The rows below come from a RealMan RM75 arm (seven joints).
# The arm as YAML. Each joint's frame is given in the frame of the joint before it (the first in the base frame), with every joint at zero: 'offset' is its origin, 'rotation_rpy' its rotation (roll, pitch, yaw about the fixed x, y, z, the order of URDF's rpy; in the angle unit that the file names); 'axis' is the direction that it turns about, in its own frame. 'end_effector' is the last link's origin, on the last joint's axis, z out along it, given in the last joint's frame.
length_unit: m
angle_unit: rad
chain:
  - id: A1
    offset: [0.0, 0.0, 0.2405]
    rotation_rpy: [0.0, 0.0, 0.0]
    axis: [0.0, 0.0, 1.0]
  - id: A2
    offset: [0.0, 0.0, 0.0]
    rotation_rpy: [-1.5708, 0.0, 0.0]
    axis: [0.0, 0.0, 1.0]
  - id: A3
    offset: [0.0, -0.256, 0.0]
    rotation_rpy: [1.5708, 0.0, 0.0]
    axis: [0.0, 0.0, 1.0]
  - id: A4
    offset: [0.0, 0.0, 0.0]
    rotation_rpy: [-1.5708, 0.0, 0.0]
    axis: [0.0, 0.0, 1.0]
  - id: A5
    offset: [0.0, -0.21, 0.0]
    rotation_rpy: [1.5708, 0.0, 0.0]
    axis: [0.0, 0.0, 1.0]
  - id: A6
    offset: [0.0, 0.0, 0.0]
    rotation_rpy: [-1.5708, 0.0, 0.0]
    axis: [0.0, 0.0, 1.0]
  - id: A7
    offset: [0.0, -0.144, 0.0]
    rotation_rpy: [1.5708, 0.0, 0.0]
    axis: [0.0, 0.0, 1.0]
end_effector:
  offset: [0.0, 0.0, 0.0]
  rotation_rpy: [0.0, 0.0, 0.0]
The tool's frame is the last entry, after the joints.
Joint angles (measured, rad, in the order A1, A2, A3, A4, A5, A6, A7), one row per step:
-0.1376, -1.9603, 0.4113, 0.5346, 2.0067, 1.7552, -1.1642
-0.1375, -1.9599, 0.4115, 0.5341, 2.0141, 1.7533, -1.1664
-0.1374, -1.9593, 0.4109, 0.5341, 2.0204, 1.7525, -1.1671
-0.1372, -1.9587, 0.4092, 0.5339, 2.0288, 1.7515, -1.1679
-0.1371, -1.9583, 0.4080, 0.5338, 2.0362, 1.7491, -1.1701
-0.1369, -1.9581, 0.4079, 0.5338, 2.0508, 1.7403, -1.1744
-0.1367, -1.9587, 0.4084, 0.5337, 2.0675, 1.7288, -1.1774
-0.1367, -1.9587, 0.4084, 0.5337, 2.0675, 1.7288, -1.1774
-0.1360, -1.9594, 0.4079, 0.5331, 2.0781, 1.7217, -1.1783
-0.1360, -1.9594, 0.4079, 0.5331, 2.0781, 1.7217, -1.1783
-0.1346, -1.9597, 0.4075, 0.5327, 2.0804, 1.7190, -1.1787
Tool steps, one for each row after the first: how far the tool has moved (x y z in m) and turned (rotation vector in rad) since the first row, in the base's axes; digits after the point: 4 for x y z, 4 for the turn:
-0.0006, -0.0006, -0.0007, -0.0073, 0.0024, 0.0039
-0.0012, -0.0012, -0.0010, -0.0126, 0.0052, 0.0059
-0.0019, -0.0020, -0.0013, -0.0188, 0.0084, 0.0090
-0.0027, -0.0025, -0.0017, -0.0245, 0.0113, 0.0136
-0.0046, -0.0035, -0.0030, -0.0366, 0.0198, 0.0245
-0.0067, -0.0045, -0.0049, -0.0500, 0.0310, 0.0361
-0.0067, -0.0045, -0.0049, -0.0500, 0.0310, 0.0361
-0.0081, -0.0055, -0.0062, -0.0577, 0.0377, 0.0436
-0.0081, -0.0055, -0.0062, -0.0577, 0.0377, 0.0436
-0.0088, -0.0061, -0.0066, -0.0589, 0.0393, 0.0475

